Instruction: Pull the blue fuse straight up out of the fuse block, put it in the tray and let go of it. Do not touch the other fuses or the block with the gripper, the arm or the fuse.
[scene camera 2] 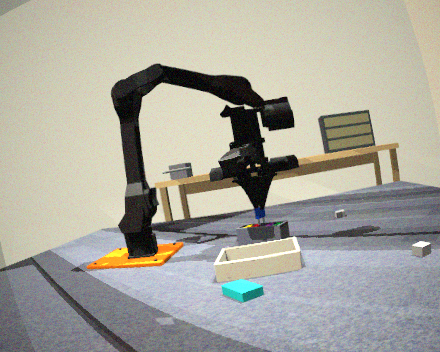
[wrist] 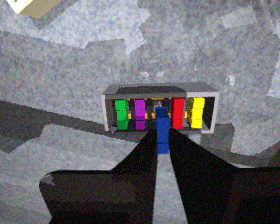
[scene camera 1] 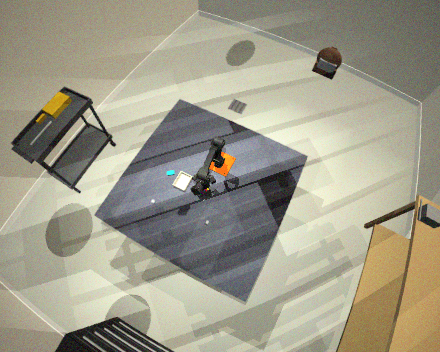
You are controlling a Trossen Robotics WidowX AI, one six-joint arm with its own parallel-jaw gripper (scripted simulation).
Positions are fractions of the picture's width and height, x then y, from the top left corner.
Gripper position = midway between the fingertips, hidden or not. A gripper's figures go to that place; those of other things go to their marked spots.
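My gripper (scene camera 2: 0.59,0.60), 0.77 m from the lens. Tray (scene camera 2: 0.61,0.73), 0.55 m from the lens.
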